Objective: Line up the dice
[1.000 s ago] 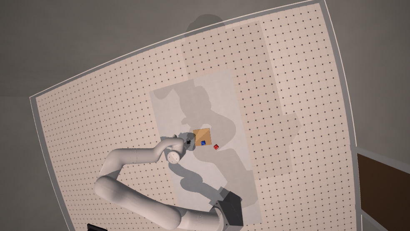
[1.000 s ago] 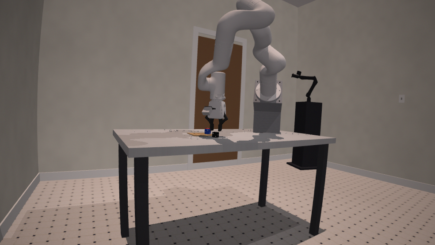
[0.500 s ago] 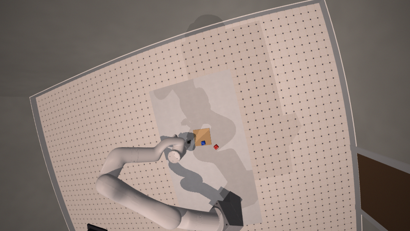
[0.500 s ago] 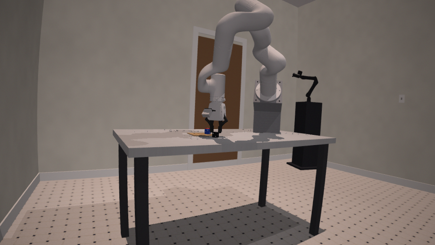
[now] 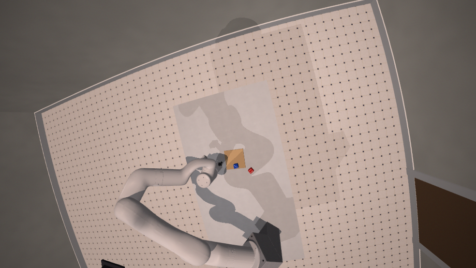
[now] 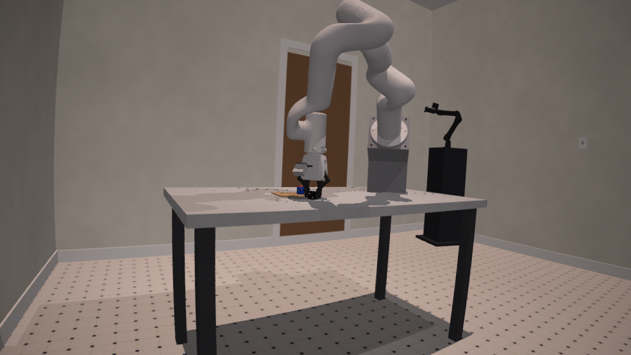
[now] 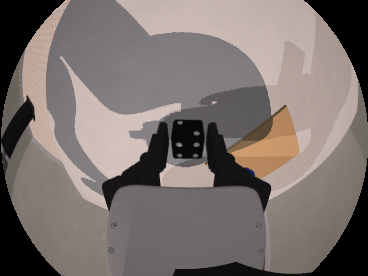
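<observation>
My gripper is now 1 cm above the black die. From my hand the other things lie so: blue die: 13 cm to the right, 2 cm ahead; then tan mat: 12 cm to the right, 6 cm ahead, 2 cm below; then red die: 24 cm to the right, 1 cm below.
</observation>
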